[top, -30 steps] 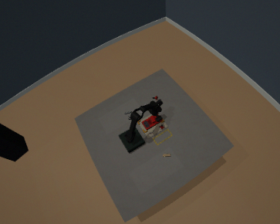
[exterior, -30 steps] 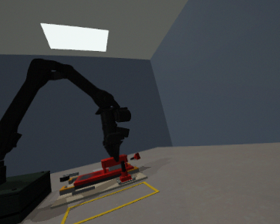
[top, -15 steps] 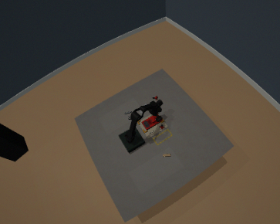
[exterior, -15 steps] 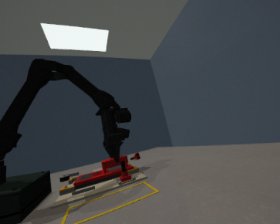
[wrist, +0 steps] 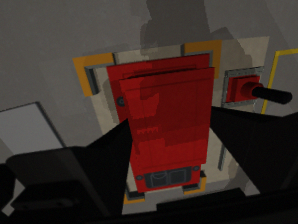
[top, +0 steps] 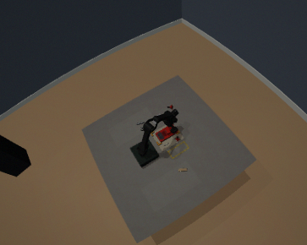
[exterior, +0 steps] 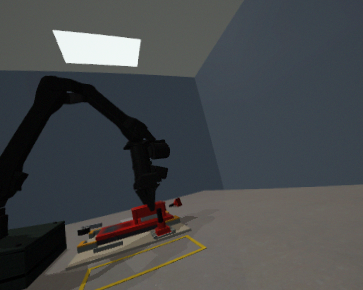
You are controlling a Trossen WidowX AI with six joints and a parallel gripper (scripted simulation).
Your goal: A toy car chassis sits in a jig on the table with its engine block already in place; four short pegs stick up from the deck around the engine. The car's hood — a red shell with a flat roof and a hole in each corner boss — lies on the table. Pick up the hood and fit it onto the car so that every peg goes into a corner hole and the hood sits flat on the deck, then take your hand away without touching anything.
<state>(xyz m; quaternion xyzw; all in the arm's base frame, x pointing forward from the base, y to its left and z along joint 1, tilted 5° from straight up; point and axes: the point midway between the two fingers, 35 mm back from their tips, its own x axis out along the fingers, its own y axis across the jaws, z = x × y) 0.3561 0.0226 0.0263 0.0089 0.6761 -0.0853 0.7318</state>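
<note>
Right now my gripper tip is 1 cm past the grey engine block and 2 cm above it. The rest, counted from my gripper tip: pale piece: 18 cm behind, 37 cm to the right, 4 cm below; then red hood: 1 cm behind, 1 cm above; then jig: 5 cm behind, 1 cm to the right, 4 cm below.
</note>
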